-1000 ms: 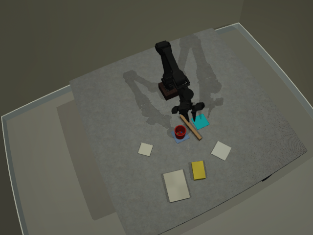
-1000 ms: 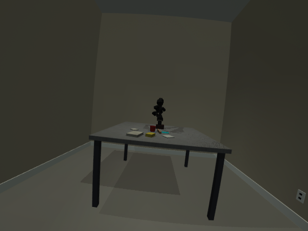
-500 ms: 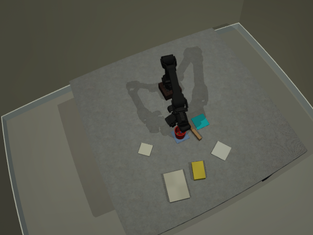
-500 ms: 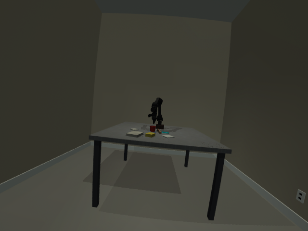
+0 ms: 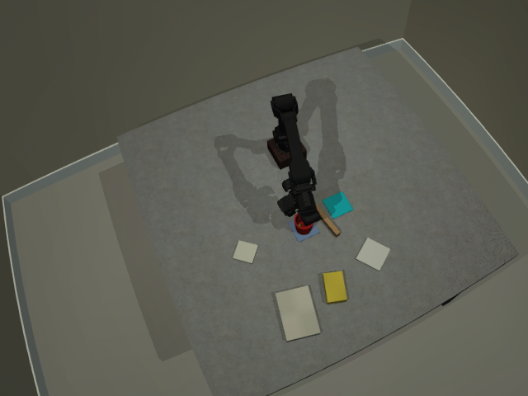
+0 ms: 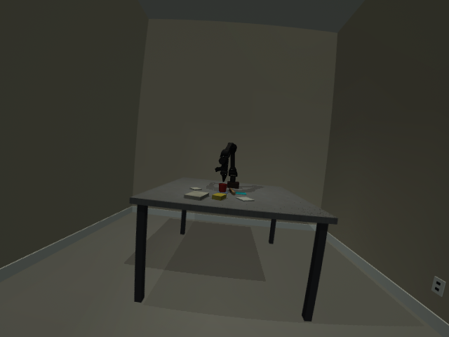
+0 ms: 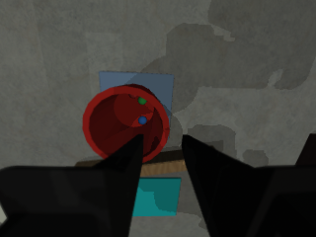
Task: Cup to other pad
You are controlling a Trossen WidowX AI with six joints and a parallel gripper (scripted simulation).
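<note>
My gripper tip is 30 mm short of the red cup, 10 mm to the left of it and 50 mm above it. Also, from my gripper tip: blue-grey pad: 30 mm ahead, 100 mm below; then blue marble: 20 mm ahead, 10 mm to the left, 70 mm below; then wooden bar: 20 mm ahead, 80 mm to the left, 90 mm below.
</note>
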